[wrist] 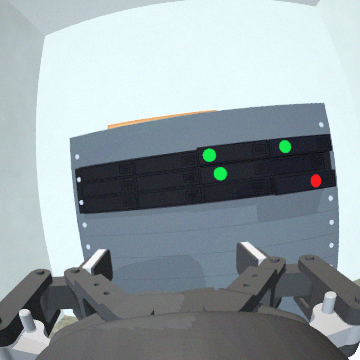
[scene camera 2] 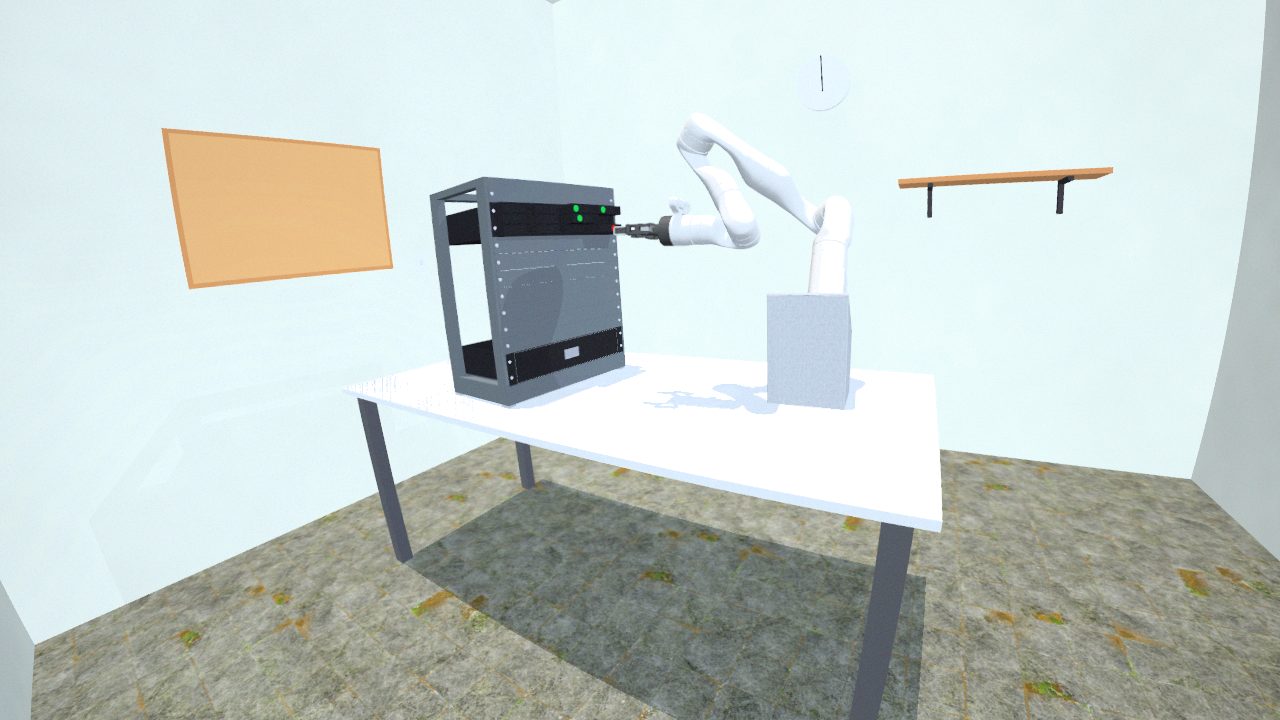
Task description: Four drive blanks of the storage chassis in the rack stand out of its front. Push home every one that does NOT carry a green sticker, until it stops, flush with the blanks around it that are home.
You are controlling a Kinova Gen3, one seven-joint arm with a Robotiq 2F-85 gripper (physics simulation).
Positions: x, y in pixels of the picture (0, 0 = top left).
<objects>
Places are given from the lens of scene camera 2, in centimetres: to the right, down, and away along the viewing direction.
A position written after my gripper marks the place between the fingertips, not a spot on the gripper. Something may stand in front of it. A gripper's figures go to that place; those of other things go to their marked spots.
my gripper point(scene camera 2: 622, 232): -4, -33, 118
grey rack point(scene camera 2: 546, 336): -27, -7, 132
</objects>
